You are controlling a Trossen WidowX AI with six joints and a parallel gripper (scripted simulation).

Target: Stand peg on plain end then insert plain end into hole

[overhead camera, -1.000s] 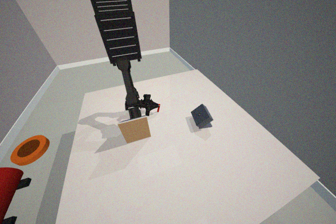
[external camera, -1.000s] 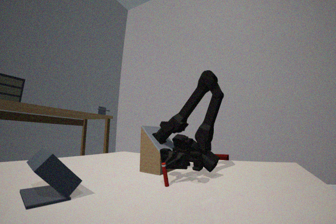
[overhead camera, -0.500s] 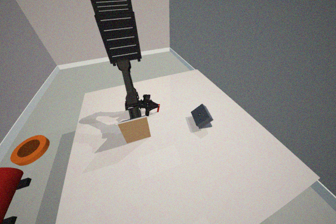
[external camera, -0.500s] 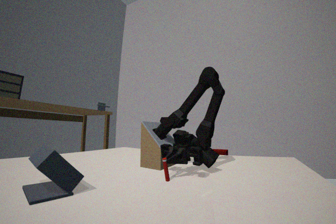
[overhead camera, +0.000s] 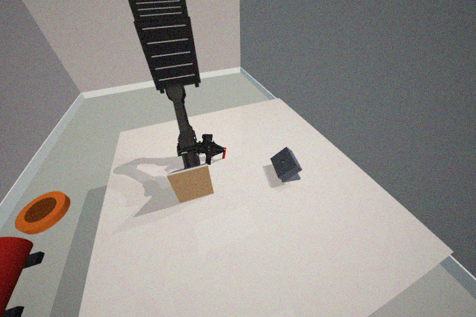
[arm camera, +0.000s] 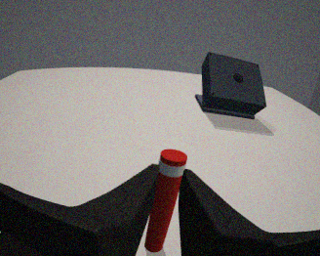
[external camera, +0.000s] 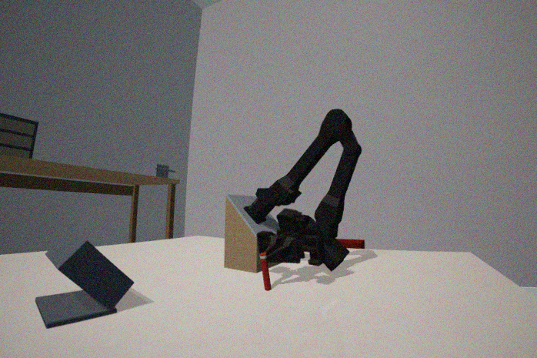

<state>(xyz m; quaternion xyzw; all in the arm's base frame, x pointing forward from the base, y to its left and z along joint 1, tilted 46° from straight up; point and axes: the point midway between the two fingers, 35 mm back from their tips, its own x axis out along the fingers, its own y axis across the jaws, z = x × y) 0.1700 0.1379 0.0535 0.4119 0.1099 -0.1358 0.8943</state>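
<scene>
Now: the red peg 1 cm below my gripper tip. Round my gripper tip: dark sloped panel (25 cm ahead, 22 cm to the right).
</scene>
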